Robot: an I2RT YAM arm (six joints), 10 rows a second.
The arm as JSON. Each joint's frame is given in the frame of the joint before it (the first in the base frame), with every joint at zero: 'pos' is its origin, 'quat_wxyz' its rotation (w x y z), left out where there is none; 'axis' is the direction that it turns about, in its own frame. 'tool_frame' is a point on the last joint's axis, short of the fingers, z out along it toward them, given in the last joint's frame.
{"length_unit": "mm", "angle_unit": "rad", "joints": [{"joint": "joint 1", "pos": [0.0, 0.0, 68.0], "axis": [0.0, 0.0, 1.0]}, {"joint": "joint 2", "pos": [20.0, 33.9, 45.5], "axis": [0.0, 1.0, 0.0]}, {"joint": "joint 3", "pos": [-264.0, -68.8, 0.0], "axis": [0.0, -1.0, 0.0]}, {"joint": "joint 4", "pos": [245.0, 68.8, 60.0], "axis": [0.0, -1.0, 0.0]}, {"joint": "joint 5", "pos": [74.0, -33.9, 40.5], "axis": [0.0, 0.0, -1.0]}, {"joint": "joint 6", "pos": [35.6, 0.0, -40.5], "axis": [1.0, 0.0, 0.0]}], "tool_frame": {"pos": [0.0, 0.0, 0.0], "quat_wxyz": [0.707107, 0.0, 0.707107, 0.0]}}
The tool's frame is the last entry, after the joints.
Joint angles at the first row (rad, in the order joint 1, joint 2, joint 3, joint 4, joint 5, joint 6):
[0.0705 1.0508 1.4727 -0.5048 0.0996 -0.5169]
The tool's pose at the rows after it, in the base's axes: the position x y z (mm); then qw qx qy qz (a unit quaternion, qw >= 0):
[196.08, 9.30, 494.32, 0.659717, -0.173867, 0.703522, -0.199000]
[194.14, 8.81, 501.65, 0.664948, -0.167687, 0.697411, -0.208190]
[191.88, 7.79, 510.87, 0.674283, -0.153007, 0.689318, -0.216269]
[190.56, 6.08, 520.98, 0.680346, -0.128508, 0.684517, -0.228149]
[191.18, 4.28, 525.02, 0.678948, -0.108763, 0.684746, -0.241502]
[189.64, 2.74, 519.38, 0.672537, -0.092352, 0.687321, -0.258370]
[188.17, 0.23, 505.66, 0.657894, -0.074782, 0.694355, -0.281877]
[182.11, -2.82, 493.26, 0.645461, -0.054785, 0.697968, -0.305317]
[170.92, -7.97, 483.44, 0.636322, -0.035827, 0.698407, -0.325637]
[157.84, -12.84, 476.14, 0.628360, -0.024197, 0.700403, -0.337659]
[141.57, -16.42, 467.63, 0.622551, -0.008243, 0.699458, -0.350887]
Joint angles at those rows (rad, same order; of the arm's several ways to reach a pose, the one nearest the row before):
[0.0690 1.0538 1.4848 -0.4817 0.1196 -0.5292]
[0.0705 1.0600 1.5123 -0.4816 0.1379 -0.5354]
[0.0706 1.0676 1.5446 -0.4740 0.1625 -0.5293]
[0.0705 1.0830 1.5875 -0.4740 0.2084 -0.5154]
[0.0690 1.0937 1.6076 -0.4740 0.2530 -0.5093]
[0.0706 1.0754 1.5711 -0.4557 0.3036 -0.5123]
[0.0691 1.0416 1.4960 -0.4281 0.3665 -0.5215]
[0.0660 0.9972 1.4223 -0.4035 0.4294 -0.5292]
[0.0476 0.9420 1.3578 -0.3912 0.4693 -0.5354]
[0.0232 0.8883 1.3132 -0.4049 0.4816 -0.5369]
[0.0062 0.8209 1.2595 -0.4142 0.5076 -0.5369]

